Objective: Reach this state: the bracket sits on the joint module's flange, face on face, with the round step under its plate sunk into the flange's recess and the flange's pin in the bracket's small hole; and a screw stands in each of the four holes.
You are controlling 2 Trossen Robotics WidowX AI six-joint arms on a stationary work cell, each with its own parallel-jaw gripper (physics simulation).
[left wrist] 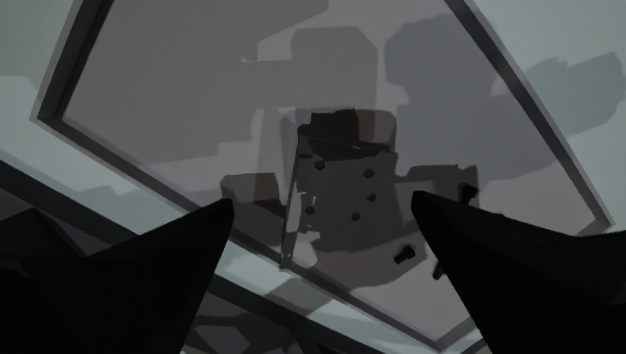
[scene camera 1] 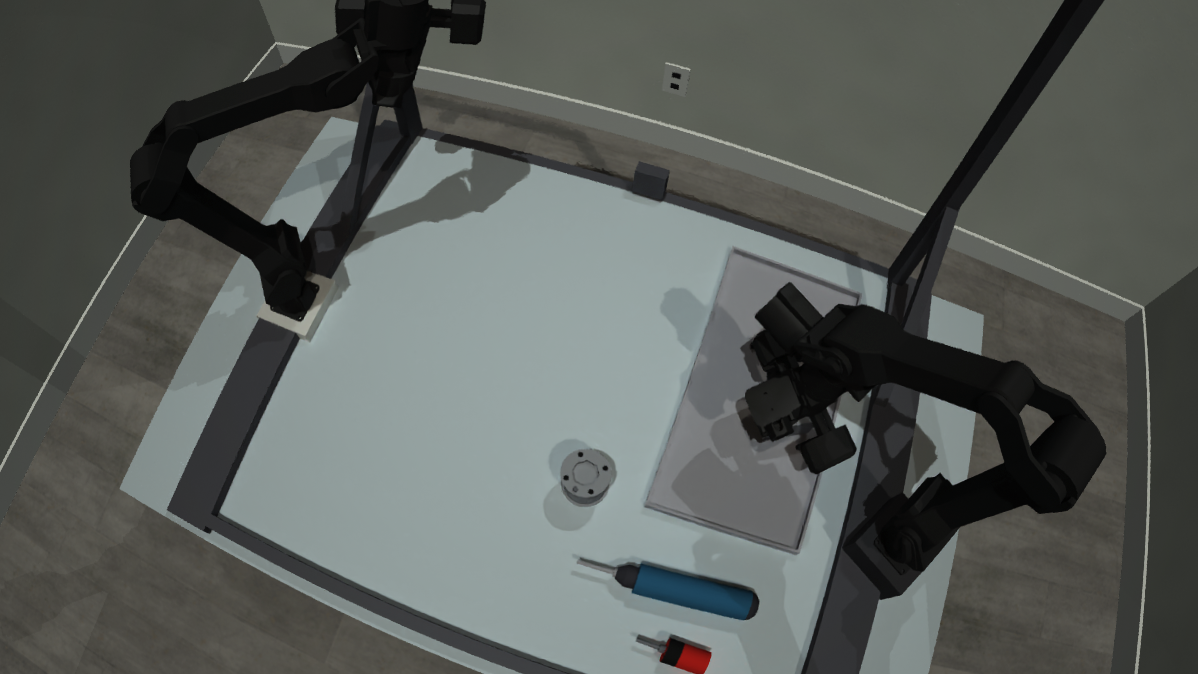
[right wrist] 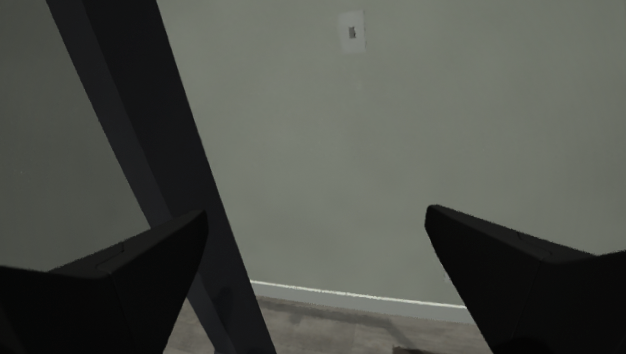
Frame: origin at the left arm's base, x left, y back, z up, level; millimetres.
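Seen in the pictures: left gripper, fingertip midpoint: (left wrist: pixel 322 203); right gripper, fingertip midpoint: (right wrist: pixel 319 218); left arm's base, link origin: (scene camera 1: pixel 902 543); right arm's base, link origin: (scene camera 1: pixel 295 298).
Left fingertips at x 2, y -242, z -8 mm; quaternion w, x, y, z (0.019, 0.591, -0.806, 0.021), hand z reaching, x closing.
Offsets run from my left fingertips to a thing's top centre. "pt": to the spot under its first point.
The grey round joint module {dx +249, dy -108, dz +2 mm} (scene camera 1: pixel 586 474) stands upright on the table in the scene view, its flange with dark holes and round recess facing up and bare. The bracket (left wrist: pixel 340 192) lies in the grey tray (scene camera 1: pixel 724 521) (left wrist: pixel 127 159), its holed plate visible in the left wrist view, in shadow. My left gripper (left wrist: pixel 322 203) is open and empty above the bracket, a fingertip to each side in that view. Dark screws {dx -106, dy -47, dz -47 mm} (left wrist: pixel 405 254) {dx -68, dy -108, dz -47 mm} (left wrist: pixel 468 193) {dx -141, dy -77, dz -47 mm} (left wrist: pixel 438 271) lie in the tray near the right-hand finger, which partly hides one. My right gripper (right wrist: pixel 319 218) is open and empty, away from the parts.
A blue screwdriver {pt dx +242, dy +95, dz -21 mm} (scene camera 1: pixel 693 591) lies below the tray in the scene view, and a red-and-black tool {dx +311, dy +141, dz -27 mm} (scene camera 1: pixel 686 655) lies below it. Dark frame rails edge the table. The left arm hides part of the tray. The right wrist view faces a wall (right wrist: pixel 325 150) and a dark post (right wrist: pixel 165 125).
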